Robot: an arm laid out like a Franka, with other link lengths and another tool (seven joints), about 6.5 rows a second.
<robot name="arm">
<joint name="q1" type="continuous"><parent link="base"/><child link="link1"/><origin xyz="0 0 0.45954" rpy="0 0 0"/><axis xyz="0 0 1"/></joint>
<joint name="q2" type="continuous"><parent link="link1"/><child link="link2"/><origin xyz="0 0 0" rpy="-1.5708 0 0"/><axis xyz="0 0 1"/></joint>
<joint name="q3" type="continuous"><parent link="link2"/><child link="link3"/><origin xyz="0 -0.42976 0" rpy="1.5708 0 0"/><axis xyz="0 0 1"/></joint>
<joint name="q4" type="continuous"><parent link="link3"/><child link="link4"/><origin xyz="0.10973 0 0" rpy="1.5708 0 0"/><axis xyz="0 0 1"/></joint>
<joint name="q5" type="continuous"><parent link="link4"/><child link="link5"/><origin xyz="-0.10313 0.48 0" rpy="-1.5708 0 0"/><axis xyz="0 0 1"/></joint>
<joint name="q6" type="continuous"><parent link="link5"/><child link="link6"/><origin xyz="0 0 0" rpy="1.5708 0 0"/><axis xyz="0 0 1"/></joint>
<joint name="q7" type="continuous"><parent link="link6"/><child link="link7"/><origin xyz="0.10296 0 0" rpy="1.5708 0 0"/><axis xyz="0 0 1"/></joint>
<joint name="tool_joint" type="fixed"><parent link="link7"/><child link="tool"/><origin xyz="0.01 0.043 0.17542" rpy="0 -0.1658 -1.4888"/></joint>
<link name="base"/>
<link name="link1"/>
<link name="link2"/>
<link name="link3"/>
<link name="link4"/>
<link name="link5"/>
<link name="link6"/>
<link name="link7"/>
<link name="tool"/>
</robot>
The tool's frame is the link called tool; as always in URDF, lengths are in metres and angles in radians. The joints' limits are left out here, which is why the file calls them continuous.
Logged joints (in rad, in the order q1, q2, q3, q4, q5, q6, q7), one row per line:
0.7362 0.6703 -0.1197 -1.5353 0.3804 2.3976 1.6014
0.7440 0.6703 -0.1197 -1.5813 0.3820 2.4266 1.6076
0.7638 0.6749 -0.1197 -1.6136 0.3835 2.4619 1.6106
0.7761 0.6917 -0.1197 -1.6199 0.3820 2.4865 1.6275
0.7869 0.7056 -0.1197 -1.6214 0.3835 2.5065 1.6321
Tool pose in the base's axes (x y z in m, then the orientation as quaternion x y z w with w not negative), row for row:
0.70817 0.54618 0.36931 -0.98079 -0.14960 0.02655 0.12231
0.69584 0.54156 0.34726 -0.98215 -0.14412 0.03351 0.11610
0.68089 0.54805 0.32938 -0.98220 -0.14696 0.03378 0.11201
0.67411 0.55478 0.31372 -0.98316 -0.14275 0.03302 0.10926
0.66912 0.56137 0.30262 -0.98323 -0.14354 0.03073 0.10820
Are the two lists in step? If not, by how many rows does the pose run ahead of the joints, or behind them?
They are in step.
